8 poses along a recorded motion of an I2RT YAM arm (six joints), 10 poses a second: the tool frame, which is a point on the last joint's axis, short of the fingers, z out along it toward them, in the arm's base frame.
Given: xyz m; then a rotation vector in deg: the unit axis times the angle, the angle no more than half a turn.
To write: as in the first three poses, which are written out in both.
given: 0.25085, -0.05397, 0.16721, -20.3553, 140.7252, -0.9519
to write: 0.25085, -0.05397, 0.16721, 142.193, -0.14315, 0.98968, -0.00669
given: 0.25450, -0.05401, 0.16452, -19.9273, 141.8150, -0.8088
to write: 0.25450, -0.05401, 0.16452, 143.210, -0.13915, 0.99026, -0.00565
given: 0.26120, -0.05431, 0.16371, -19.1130, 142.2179, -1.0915
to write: 0.26120, -0.05431, 0.16371, 143.501, -0.13319, 0.99106, -0.00761
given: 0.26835, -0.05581, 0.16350, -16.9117, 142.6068, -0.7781
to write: 0.26835, -0.05581, 0.16350, 143.608, -0.11776, 0.99303, -0.00542
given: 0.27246, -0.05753, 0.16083, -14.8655, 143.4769, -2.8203
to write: 0.27246, -0.05753, 0.16083, 144.273, -0.10304, 0.99449, -0.01955
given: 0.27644, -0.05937, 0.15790, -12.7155, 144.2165, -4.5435
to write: 0.27644, -0.05937, 0.15790, 144.847, -0.08779, 0.99565, -0.03137
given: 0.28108, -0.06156, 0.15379, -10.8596, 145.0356, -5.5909
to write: 0.28108, -0.06156, 0.15379, 145.549, -0.07461, 0.99647, -0.03841
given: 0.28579, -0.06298, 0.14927, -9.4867, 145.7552, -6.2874
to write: 0.28579, -0.06298, 0.14927, 146.199, -0.06489, 0.99697, -0.04301
